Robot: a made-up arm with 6 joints.
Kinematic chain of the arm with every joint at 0, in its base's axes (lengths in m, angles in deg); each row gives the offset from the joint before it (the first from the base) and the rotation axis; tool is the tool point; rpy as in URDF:
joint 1: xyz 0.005 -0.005 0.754 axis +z
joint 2: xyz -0.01 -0.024 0 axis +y
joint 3: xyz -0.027 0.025 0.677 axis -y
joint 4: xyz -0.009 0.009 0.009 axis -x
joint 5: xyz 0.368 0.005 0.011 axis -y
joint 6: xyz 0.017 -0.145 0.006 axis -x
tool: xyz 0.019 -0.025 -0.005 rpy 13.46 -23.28 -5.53
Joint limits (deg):
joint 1: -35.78..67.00
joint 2: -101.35..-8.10
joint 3: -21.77..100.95
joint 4: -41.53..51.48
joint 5: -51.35..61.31
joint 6: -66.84..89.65
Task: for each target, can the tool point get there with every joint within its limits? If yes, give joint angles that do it. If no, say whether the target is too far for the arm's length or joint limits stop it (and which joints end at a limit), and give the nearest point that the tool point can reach.
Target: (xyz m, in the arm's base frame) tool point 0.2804 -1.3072 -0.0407
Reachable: no: too far | nearest point -0.2584 -0.9771 0.3633 | short by 0.750 m
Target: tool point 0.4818 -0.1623 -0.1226
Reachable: no: joint limits stop it (at a limit: joint 1, joint 2, joint 3, joint 5) | nearest point -0.2964 -0.8967 0.3153 | short by 1.156 m
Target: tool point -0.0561 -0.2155 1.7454
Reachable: yes | joints 37.25 -23.77 34.78 28.09 0.79 -23.36
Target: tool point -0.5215 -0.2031 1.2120
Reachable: yes | joints 5.40 -80.26 -6.86 -21.01 32.74 -26.03
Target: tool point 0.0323 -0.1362 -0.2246
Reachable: no: joint limits stop it (at a limit: joint 1, joint 2, joint 3, joint 4, joint 5) | nearest point -0.3182 -0.8818 0.3064 | short by 0.980 m
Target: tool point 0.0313 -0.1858 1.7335
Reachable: yes | joints 41.79 -18.99 38.45 0.24 37.13 39.33
